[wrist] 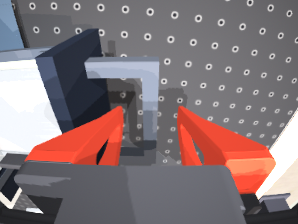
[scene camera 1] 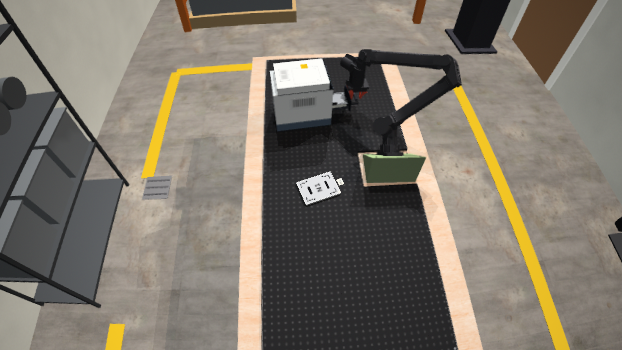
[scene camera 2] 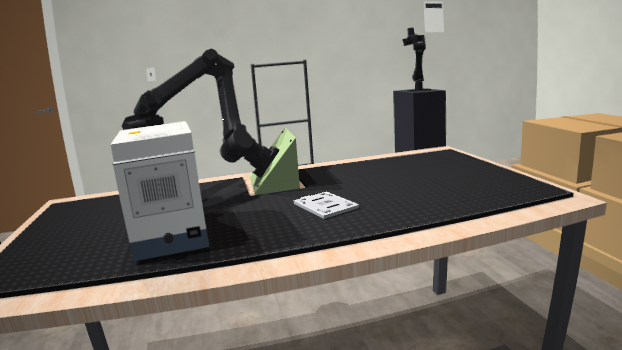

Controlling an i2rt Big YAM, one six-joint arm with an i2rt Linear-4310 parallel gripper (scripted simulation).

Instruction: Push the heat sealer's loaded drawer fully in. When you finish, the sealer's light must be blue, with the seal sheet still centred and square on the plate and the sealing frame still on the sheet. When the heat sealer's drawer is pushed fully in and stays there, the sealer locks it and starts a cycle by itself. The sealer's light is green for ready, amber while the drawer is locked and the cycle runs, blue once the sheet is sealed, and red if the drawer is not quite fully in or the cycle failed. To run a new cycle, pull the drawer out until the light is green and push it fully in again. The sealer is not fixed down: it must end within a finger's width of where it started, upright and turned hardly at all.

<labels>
A heat sealer shows in the wrist view (73, 73), in scene camera 1 (302, 93) and in scene camera 2 (156, 173).
</labels>
